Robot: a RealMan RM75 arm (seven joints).
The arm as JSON. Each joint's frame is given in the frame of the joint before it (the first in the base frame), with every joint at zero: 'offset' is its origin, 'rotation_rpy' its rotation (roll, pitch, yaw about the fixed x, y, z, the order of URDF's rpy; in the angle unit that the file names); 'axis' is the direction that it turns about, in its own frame. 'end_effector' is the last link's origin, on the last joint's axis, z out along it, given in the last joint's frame.
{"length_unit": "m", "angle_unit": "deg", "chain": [
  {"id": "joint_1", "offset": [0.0, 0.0, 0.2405], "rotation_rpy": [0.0, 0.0, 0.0], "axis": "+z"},
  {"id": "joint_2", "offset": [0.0, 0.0, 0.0], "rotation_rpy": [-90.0, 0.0, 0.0], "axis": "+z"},
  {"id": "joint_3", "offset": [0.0, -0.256, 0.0], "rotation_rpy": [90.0, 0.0, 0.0], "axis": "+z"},
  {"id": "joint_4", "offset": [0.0, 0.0, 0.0], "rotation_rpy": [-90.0, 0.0, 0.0], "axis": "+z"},
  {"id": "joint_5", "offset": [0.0, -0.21, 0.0], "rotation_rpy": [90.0, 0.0, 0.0], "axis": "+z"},
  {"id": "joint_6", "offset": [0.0, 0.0, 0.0], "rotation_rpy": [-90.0, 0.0, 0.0], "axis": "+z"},
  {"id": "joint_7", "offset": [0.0, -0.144, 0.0], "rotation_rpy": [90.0, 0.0, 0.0], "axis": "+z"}
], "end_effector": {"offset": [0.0, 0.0, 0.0], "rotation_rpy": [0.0, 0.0, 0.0]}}
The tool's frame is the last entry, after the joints.
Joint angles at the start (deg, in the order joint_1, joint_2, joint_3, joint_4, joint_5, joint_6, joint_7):
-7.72 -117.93 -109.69 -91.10 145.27 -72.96 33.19
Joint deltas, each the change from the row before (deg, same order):
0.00 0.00 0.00 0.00 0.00 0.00 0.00
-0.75 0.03 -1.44 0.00 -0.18 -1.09 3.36
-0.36 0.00 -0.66 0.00 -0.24 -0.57 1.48
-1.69 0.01 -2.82 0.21 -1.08 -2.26 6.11
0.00 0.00 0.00 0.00 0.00 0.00 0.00
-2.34 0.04 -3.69 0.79 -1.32 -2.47 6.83
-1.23 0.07 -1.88 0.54 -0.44 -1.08 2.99
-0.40 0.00 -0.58 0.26 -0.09 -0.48 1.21
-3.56 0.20 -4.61 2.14 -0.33 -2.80 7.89
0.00 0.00 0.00 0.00 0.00 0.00 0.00
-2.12 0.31 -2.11 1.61 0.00 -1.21 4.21
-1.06 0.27 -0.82 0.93 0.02 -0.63 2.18
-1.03 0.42 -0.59 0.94 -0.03 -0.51 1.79
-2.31 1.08 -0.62 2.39 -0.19 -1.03 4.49
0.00 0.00 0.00 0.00 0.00 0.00 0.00
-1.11 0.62 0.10 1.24 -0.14 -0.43 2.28
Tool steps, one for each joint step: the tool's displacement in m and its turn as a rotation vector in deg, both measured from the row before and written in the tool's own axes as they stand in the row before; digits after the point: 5 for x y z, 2 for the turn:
0.00000 0.00000 0.00000 0.00 0.00 0.00
0.00280 -0.00277 -0.00267 -0.13 0.15 2.74
0.00142 -0.00077 -0.00119 -0.24 0.13 1.16
0.00672 -0.00312 -0.00454 -1.09 0.78 4.76
0.00000 0.00000 0.00000 0.00 0.00 0.00
0.00835 -0.00495 -0.00463 -1.27 1.33 4.98
0.00375 -0.00342 -0.00213 -0.41 0.65 2.08
0.00068 -0.00064 -0.00030 -0.30 0.06 0.89
0.00881 -0.00790 -0.00266 -1.32 1.19 5.74
0.00000 0.00000 0.00000 0.00 0.00 0.00
0.00519 -0.00458 0.00009 -0.79 0.58 3.33
0.00246 -0.00210 0.00045 -0.55 0.16 1.90
0.00270 -0.00251 0.00031 -0.49 0.13 1.72
0.00698 -0.00450 0.00225 -1.51 0.20 4.75
0.00000 0.00000 0.00000 0.00 0.00 0.00
0.00381 -0.00204 0.00160 -0.88 0.02 2.69

